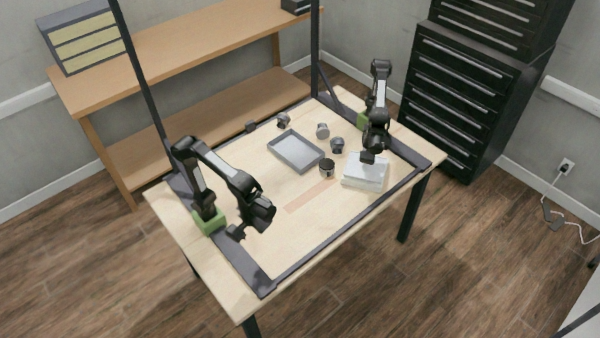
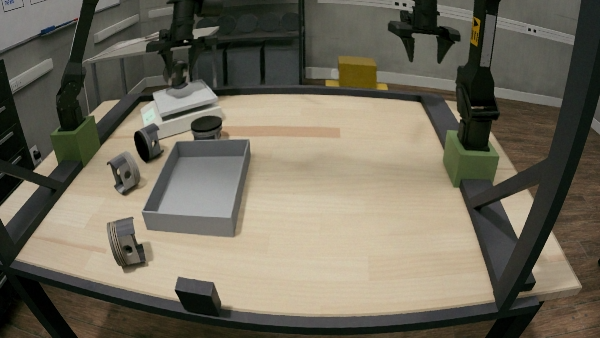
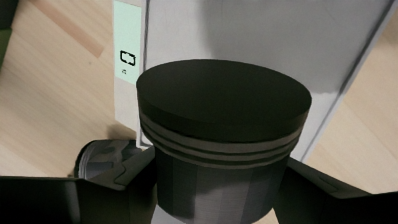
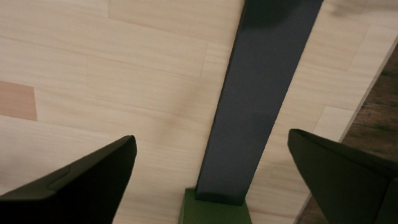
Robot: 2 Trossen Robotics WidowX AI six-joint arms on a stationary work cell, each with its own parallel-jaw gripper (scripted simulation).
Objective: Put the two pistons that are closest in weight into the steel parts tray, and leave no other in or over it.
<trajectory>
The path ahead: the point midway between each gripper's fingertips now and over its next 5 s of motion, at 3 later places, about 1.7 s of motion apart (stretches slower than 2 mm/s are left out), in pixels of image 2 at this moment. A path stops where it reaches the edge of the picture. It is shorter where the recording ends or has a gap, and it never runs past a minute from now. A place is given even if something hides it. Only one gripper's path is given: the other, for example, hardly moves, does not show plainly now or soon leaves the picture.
My left gripper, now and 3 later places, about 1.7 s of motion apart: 179, 76; 164, 64; 165, 64; 122, 95
</trajectory>
